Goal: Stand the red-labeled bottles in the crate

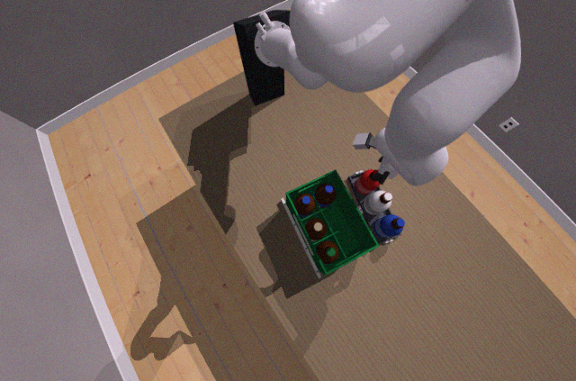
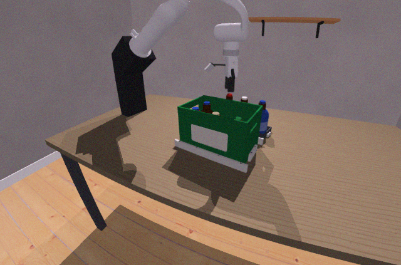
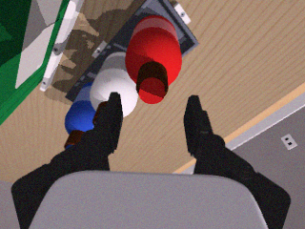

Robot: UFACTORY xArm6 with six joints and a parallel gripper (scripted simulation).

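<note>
Right now my hand is 110 mm above the red-labeled bottle. The rest, counted from my hand: white-labeled bottle (110 mm below, 60 mm to the right, 60 mm ahead); grey tray (180 mm below, 60 mm to the right, 60 mm ahead); blue-labeled bottle (130 mm ahead, 120 mm to the right, 110 mm below).
</note>
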